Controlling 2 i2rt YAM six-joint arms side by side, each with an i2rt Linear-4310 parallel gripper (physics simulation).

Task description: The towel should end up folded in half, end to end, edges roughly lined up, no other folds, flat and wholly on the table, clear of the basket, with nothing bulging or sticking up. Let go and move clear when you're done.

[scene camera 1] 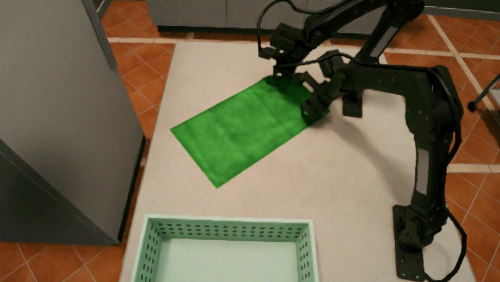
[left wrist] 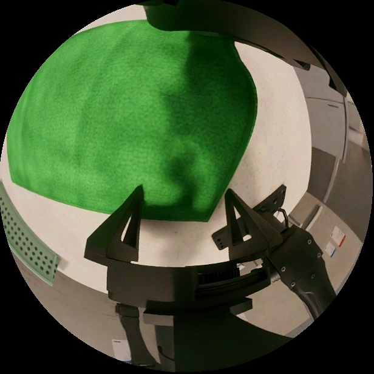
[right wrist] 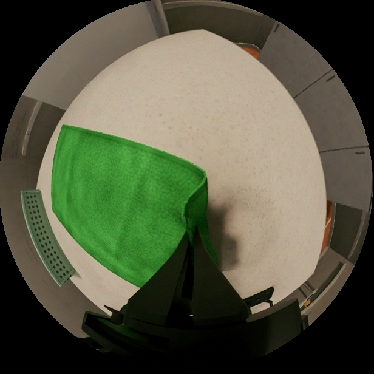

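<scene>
The green towel [scene camera 1: 235,125] [left wrist: 115,110] [right wrist: 120,190] lies spread as a long single rectangle, mostly flat with faint ripples, slanted across the table. My right gripper [scene camera 1: 284,76] [right wrist: 193,230] is shut on the towel's short end near its upper corner; the cloth there is pinched and lifted into a small ridge. My left gripper [scene camera 1: 303,94] [left wrist: 185,190] is open above the same short end, near the right corner, which shows between its fingers in the left wrist view. The arms partly hide this end in scene camera 1.
A pale green basket [scene camera 1: 230,218] stands on the table [scene camera 1: 200,204] at the bottom of scene camera 1, apart from the towel. The two arms are close together at the towel's right end. A grey cabinet [scene camera 1: 55,100] stands beyond the table's left edge.
</scene>
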